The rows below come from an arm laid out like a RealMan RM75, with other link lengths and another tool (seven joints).
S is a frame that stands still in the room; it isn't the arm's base.
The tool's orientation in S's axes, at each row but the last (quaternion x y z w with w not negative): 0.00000 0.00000 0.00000 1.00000; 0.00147 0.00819 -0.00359 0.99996; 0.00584 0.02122 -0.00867 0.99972; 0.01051 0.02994 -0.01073 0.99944; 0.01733 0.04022 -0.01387 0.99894; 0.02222 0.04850 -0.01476 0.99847; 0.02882 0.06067 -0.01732 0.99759; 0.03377 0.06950 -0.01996 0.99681; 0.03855 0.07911 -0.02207 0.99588; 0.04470 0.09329 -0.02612 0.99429
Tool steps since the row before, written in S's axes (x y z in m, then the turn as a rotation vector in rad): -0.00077 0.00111 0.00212 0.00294 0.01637 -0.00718; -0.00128 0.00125 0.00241 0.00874 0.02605 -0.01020; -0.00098 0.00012 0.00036 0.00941 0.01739 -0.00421; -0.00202 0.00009 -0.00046 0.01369 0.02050 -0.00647; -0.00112 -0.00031 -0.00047 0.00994 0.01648 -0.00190; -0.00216 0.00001 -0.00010 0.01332 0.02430 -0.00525; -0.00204 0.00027 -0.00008 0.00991 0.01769 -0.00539; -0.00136 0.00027 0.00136 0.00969 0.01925 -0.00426; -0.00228 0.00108 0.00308 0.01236 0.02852 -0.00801; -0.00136 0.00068 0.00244 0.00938 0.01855 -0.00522
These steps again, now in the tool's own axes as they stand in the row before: -0.00077 0.00111 0.00212 0.00294 0.01637 -0.00718; -0.00133 0.00125 0.00238 0.00872 0.02608 -0.01013; -0.00100 0.00011 0.00032 0.00928 0.01750 -0.00402; -0.00199 0.00004 -0.00058 0.01362 0.02066 -0.00608; -0.00107 -0.00036 -0.00055 0.00962 0.01669 -0.00169; -0.00214 -0.00006 -0.00031 0.01310 0.02446 -0.00505; -0.00202 0.00019 -0.00034 0.00994 0.01773 -0.00521; -0.00155 0.00030 0.00114 0.00951 0.01935 -0.00423; -0.00278 0.00119 0.00259 0.01239 0.02844 -0.00825; -0.00182 0.00080 0.00207 0.00938 0.01858 -0.00513
